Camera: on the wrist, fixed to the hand. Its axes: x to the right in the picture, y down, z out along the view.
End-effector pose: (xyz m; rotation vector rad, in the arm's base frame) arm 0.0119 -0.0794 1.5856 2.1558 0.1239 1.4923
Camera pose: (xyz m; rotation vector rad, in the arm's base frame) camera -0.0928 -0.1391 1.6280 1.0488 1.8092 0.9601
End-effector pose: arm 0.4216 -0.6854 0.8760 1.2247 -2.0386 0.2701
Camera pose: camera 0.3918 -0.5759 0.9347 2.2266 -0.2738 0.1583
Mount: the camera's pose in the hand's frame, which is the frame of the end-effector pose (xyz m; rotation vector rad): -0.0261 0.0928 -0.0838 0.3586 0.5362 -1.5238
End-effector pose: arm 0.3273 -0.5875 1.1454 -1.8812 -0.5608 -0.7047
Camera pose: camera 0.3508 -0.7021 1.0941 -0.5772 -1.6058 -1.8054
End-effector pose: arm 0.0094 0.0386 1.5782 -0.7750 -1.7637 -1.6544
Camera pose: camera 0.0992 -0.0403 1.6232 -1.3934 2.0989 1.8217
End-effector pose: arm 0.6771 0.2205 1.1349 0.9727 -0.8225 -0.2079
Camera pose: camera 0.7000 0.3410 1.1706 1.7389 0.5406 -1.0617
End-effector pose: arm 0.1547 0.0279 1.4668 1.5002 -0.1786 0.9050
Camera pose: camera 0.0455 0.0763 1.5120 1.1635 1.4005 0.0132
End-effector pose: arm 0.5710 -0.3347 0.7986 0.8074 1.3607 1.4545
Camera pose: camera 0.4837 -0.3815 0.8793 -0.5226 1.9237 0.1665
